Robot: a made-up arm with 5 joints. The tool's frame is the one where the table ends.
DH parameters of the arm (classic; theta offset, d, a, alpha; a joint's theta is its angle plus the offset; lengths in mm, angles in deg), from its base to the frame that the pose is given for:
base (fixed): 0 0 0 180
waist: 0 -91 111 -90
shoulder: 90 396 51 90
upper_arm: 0 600 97 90
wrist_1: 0 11 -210 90
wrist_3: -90 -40 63 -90
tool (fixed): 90 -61 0 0
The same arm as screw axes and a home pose.
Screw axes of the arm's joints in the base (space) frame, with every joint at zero. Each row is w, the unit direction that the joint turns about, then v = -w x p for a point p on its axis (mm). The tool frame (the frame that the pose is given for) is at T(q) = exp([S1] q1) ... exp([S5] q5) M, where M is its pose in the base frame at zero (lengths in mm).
S1 = (0, 0, -1, 0, 0, 0)
S2 = (0, -1, 0, 91, 0, -111)
S3 = (1, 0, 0, 0, 142, 396)
S4 = (0, 1, 0, -239, 0, 711)
S5 = (-1, 0, 0, 0, -29, -385)
M =
1 0 0 751
0 1 0 -448
0 0 1 -32
0 0 0 1

